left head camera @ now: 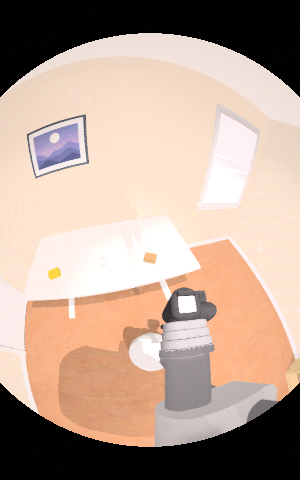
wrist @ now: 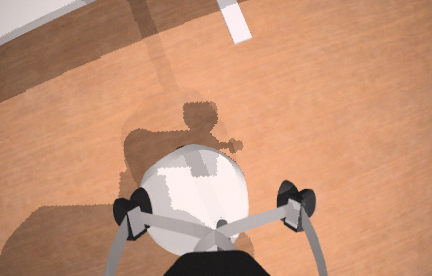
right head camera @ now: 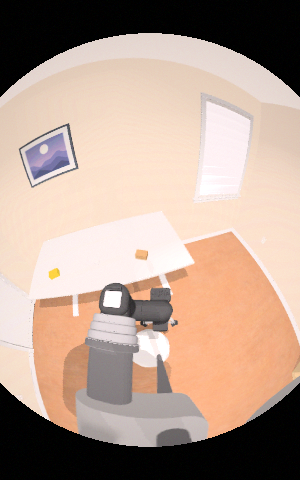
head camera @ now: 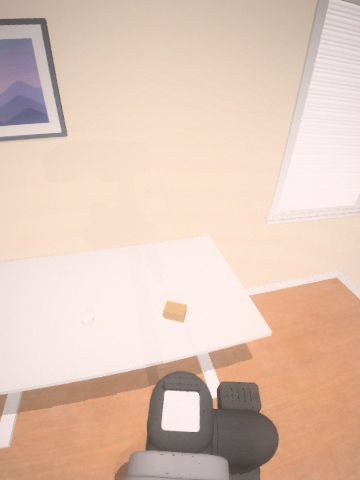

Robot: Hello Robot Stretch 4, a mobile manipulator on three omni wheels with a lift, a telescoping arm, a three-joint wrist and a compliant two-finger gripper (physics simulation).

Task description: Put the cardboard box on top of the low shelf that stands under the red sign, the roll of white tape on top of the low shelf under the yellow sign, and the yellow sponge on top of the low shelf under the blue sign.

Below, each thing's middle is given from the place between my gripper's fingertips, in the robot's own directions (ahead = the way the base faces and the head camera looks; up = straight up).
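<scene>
My hand is far below the framed mountain picture (left head camera: 61,144), and it is also far short of the picture and far to the right of the picture.
</scene>
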